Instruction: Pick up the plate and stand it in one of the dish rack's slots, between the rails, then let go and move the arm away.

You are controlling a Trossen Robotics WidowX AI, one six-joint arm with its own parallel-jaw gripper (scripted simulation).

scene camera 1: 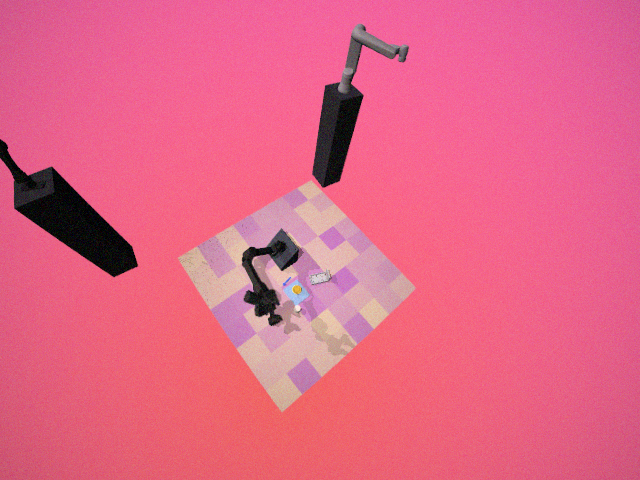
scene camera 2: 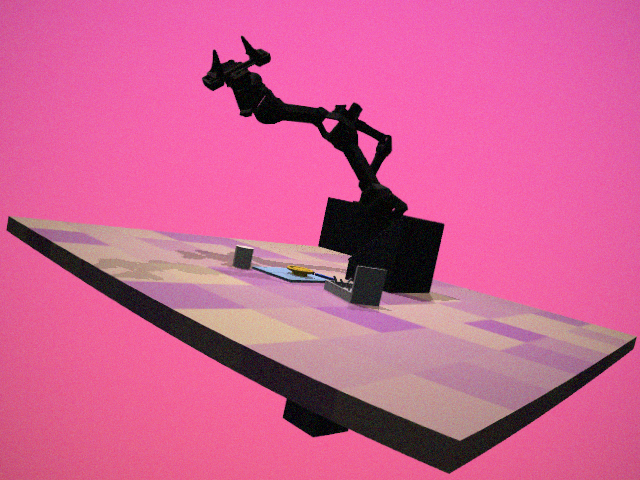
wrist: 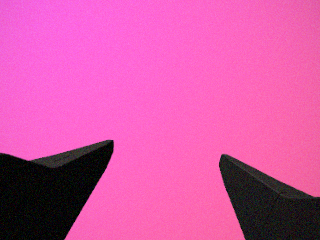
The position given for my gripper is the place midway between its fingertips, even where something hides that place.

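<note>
One view of my gripper [scene camera 2: 228,42] comes from the scene, and it is open. The wrist view has it as well [wrist: 166,152], and my gripper holds nothing.
</note>
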